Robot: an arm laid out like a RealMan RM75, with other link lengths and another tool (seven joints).
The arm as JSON. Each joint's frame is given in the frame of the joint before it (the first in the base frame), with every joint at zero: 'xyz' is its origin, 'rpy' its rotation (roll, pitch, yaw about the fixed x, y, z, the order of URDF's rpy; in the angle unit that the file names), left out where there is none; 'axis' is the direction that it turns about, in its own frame. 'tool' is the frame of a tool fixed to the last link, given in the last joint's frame.
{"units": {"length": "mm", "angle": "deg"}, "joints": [
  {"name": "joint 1", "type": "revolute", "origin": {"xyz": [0.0, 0.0, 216.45]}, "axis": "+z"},
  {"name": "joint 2", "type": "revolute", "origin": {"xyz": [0.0, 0.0, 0.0]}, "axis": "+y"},
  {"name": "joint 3", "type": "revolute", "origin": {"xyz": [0.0, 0.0, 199.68]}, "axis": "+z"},
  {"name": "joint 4", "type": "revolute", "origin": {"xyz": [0.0, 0.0, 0.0]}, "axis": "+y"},
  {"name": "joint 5", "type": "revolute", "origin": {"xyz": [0.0, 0.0, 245.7]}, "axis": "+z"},
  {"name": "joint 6", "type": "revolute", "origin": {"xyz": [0.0, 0.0, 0.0]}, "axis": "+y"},
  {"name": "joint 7", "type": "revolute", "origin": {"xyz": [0.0, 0.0, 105.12]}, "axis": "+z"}
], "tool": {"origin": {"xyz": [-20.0, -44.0, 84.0], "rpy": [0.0, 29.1, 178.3]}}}
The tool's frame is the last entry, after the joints.
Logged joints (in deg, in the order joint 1, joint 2, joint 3, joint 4, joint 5, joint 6, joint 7), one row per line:
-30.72, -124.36, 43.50, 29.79, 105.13, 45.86, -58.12
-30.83, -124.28, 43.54, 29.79, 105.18, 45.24, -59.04
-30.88, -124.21, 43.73, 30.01, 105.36, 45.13, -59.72
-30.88, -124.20, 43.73, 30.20, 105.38, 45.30, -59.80
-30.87, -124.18, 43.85, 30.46, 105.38, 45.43, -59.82
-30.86, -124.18, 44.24, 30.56, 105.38, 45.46, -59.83
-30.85, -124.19, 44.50, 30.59, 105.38, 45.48, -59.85
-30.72, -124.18, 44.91, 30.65, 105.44, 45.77, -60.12
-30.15, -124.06, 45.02, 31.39, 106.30, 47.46, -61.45
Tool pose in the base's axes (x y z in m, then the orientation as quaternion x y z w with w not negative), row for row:
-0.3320, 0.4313, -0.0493, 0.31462, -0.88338, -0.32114, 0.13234
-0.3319, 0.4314, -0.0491, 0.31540, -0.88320, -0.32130, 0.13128
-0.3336, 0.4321, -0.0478, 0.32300, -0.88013, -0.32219, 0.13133
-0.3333, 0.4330, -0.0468, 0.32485, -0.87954, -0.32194, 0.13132
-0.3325, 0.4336, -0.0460, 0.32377, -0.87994, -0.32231, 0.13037
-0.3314, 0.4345, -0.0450, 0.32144, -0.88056, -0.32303, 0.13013
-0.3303, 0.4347, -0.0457, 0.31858, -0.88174, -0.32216, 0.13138
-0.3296, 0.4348, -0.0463, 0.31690, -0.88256, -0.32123, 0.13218
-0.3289, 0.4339, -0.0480, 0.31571, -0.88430, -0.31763, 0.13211
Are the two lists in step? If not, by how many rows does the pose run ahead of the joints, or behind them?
The pose runs 1 row behind the joints: the pose in row i belongs to the joints in row i - 1.
